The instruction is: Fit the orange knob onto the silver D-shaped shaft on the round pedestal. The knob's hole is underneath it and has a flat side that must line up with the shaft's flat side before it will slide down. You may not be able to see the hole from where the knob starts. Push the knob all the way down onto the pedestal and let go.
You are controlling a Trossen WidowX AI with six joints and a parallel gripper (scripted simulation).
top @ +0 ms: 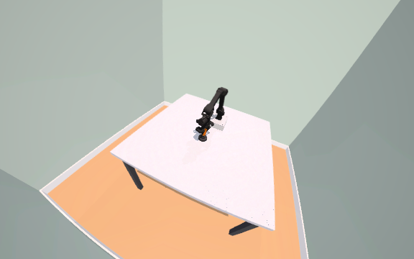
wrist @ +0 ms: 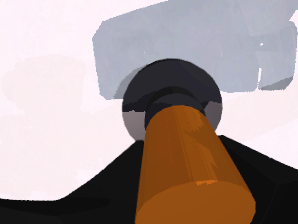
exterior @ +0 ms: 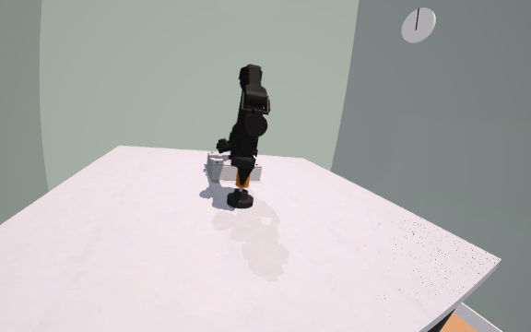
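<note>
The dark round pedestal is 4 cm below my gripper tip. The rest, counted from my gripper tip: orange knob 3 cm above.
</note>
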